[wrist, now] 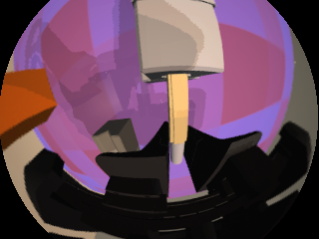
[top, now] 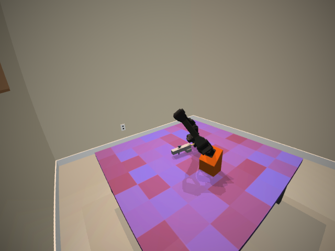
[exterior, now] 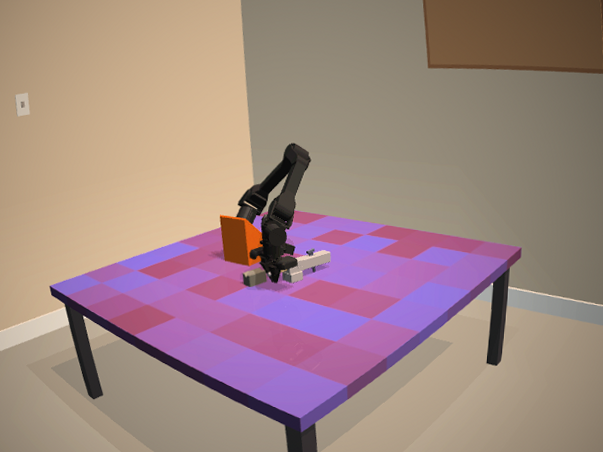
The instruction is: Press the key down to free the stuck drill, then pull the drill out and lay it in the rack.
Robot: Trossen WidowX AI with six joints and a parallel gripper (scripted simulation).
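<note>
My gripper tip is now 4 cm to the right of the drill, 3 cm below it and 1 cm short of it. From my gripper tip the other things lie so: grey rack block (8 cm behind, 1 cm to the right, 1 cm above); then dark key (16 cm to the left, 4 cm ahead, 4 cm above); then fixture block (13 cm to the left, 3 cm ahead, 2 cm above).
</note>
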